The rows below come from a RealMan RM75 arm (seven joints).
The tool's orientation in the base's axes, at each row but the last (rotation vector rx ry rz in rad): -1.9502, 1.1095, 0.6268; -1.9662, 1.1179, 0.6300; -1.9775, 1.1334, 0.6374; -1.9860, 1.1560, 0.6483; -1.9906, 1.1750, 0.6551; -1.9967, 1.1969, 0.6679; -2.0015, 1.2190, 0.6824; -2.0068, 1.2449, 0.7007; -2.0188, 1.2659, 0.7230; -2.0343, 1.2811, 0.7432; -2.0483, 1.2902, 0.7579; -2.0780, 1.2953, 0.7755; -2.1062, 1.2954, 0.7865
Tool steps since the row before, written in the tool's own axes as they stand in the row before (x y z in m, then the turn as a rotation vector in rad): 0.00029, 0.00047, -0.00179, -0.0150, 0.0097, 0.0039; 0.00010, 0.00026, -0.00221, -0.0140, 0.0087, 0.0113; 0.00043, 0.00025, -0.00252, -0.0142, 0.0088, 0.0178; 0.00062, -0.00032, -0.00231, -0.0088, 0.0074, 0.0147; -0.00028, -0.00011, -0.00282, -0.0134, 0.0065, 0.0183; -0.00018, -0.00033, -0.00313, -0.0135, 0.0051, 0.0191; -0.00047, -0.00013, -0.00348, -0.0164, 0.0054, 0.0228; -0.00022, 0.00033, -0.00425, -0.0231, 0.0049, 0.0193; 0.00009, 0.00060, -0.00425, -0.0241, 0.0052, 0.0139; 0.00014, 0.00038, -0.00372, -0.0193, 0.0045, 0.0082; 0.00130, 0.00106, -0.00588, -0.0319, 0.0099, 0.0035; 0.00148, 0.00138, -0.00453, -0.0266, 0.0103, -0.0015; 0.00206, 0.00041, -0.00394, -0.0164, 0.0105, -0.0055
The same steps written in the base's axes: -0.00020, -0.00176, 0.00062, -0.0160, 0.0074, 0.0049; -0.00008, -0.00193, 0.00111, -0.0149, 0.0133, 0.0003; 0.00012, -0.00232, 0.00109, -0.0154, 0.0186, -0.0035; 0.00071, -0.00205, 0.00105, -0.0115, 0.0138, -0.0050; 0.00015, -0.00205, 0.00196, -0.0130, 0.0193, -0.0036; 0.00044, -0.00225, 0.00217, -0.0119, 0.0205, -0.0036; 0.00021, -0.00240, 0.00256, -0.0137, 0.0248, -0.0039; 0.00002, -0.00324, 0.00277, -0.0156, 0.0260, 0.0033; -0.00003, -0.00346, 0.00253, -0.0156, 0.0224, 0.0075; 0.00020, -0.00298, 0.00225, -0.0124, 0.0156, 0.0078; 0.00039, -0.00545, 0.00274, -0.0213, 0.0176, 0.0191; 0.00007, -0.00464, 0.00176, -0.0188, 0.0107, 0.0186; 0.00116, -0.00415, 0.00116, -0.0145, 0.0018, 0.0140
